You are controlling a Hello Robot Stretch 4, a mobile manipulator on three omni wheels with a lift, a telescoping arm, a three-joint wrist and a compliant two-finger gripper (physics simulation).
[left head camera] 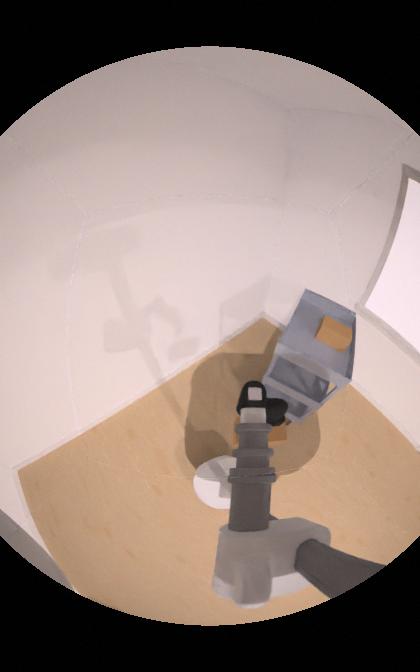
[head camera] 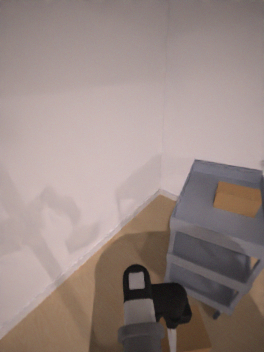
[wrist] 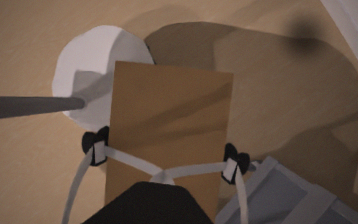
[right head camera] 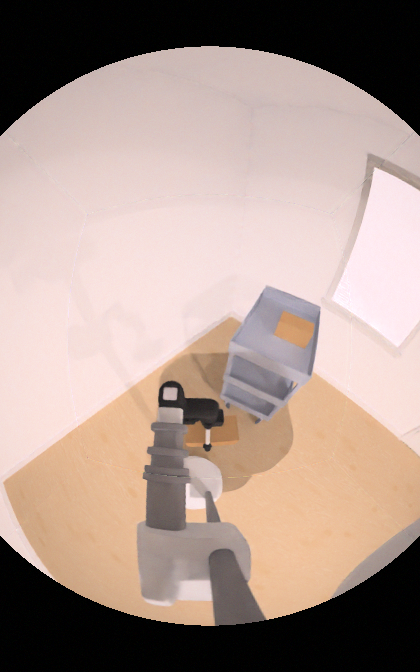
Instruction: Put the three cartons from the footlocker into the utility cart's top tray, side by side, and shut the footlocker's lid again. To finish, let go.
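Frame: origin at the robot's base, x ahead, y left, z up, level; millimetres.
Seen in the pictures: gripper, fingertip midpoint: (head camera: 166, 334) (wrist: 166, 148).
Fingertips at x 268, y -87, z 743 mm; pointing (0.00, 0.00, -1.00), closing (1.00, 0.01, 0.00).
Observation:
Offsets run from my fingertips to a thing's middle.
My gripper (wrist: 166, 148) is shut on a large brown carton @(1 mm ahead, 18 mm right, 15 mm down) (head camera: 195, 334) (left head camera: 278, 434) (right head camera: 228, 429) (wrist: 172, 105), with one fingertip at each long side. The held carton is above the floor, partly hidden by the wrist and arm in the head views. The grey-blue utility cart (head camera: 197, 202) (left head camera: 299, 336) (right head camera: 256, 321) (wrist: 320, 202) stands beyond and to the right of the gripper. A second brown carton @(531 mm ahead, 526 mm right, 83 mm up) (head camera: 237, 200) (left head camera: 334, 333) (right head camera: 295, 330) sits in its top tray, toward the right side. The footlocker and the third carton do not show in the current views.
The cart stands near the room's corner, close to the pale walls (head camera: 85, 125) (left head camera: 175, 250) (right head camera: 165, 250). A window (right head camera: 380, 250) is on the right wall. The robot's round white base (left head camera: 212, 487) (right head camera: 207, 472) (wrist: 95, 55) shows beside the held carton.

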